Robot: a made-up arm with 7 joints. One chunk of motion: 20 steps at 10 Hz.
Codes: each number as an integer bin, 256 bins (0 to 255) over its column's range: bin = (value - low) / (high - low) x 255, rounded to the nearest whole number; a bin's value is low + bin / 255 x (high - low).
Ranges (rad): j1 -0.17..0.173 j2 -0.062..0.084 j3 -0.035..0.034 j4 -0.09..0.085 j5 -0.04..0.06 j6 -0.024..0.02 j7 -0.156..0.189
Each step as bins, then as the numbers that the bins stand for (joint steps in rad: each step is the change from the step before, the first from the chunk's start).
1 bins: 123 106 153 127 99 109 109
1 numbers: -0.00455 -0.00131 0.00640 -0.00284 -0.00118 -0.00519 -0.00853
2 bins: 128 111 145 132 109 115 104
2 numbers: 0.00217 0.00155 0.00424 0.00059 0.00275 -0.00416 -0.01529
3 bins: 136 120 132 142 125 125 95
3 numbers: 0.01293 0.00671 0.00072 0.00745 0.00902 -0.00243 -0.02747
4 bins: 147 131 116 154 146 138 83
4 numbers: 0.02773 0.01300 -0.00361 0.01569 0.01725 -0.00019 -0.04371
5 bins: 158 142 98 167 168 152 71
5 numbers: 0.04253 0.01930 -0.00848 0.02461 0.02588 0.00223 -0.05994
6 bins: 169 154 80 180 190 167 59
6 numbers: 0.05732 0.02617 -0.01335 0.03353 0.03451 0.00482 -0.07618
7 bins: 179 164 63 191 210 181 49
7 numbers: 0.07077 0.03190 -0.01795 0.04108 0.04235 0.00723 -0.08971
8 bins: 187 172 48 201 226 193 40
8 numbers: 0.08153 0.03648 -0.02201 0.04794 0.04863 0.00930 -0.10188
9 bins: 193 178 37 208 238 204 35
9 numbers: 0.08960 0.03991 -0.02499 0.05275 0.05333 0.01120 -0.10865
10 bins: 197 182 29 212 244 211 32
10 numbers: 0.09498 0.04220 -0.02715 0.05549 0.05569 0.01241 -0.11271
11 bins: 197 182 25 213 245 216 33
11 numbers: 0.09498 0.04220 -0.02824 0.05618 0.05608 0.01327 -0.11135
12 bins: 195 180 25 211 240 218 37
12 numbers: 0.09229 0.04106 -0.02824 0.05480 0.05412 0.01362 -0.10594
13 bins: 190 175 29 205 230 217 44
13 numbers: 0.08557 0.03820 -0.02715 0.05069 0.05020 0.01344 -0.09647
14 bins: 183 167 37 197 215 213 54
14 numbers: 0.07615 0.03362 -0.02499 0.04520 0.04431 0.01275 -0.08294
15 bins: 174 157 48 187 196 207 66
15 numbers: 0.06405 0.02789 -0.02201 0.03833 0.03686 0.01172 -0.06671
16 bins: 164 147 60 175 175 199 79
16 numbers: 0.05060 0.02216 -0.01876 0.03010 0.02863 0.01034 -0.04912
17 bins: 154 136 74 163 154 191 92
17 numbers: 0.03715 0.01587 -0.01498 0.02186 0.02039 0.00896 -0.03153
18 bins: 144 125 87 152 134 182 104
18 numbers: 0.02369 0.00957 -0.01146 0.01431 0.01255 0.00740 -0.01529
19 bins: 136 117 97 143 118 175 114
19 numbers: 0.01293 0.00499 -0.00875 0.00814 0.00627 0.00620 -0.00176
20 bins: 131 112 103 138 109 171 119
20 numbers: 0.00621 0.00213 -0.00713 0.00471 0.00275 0.00551 0.00500
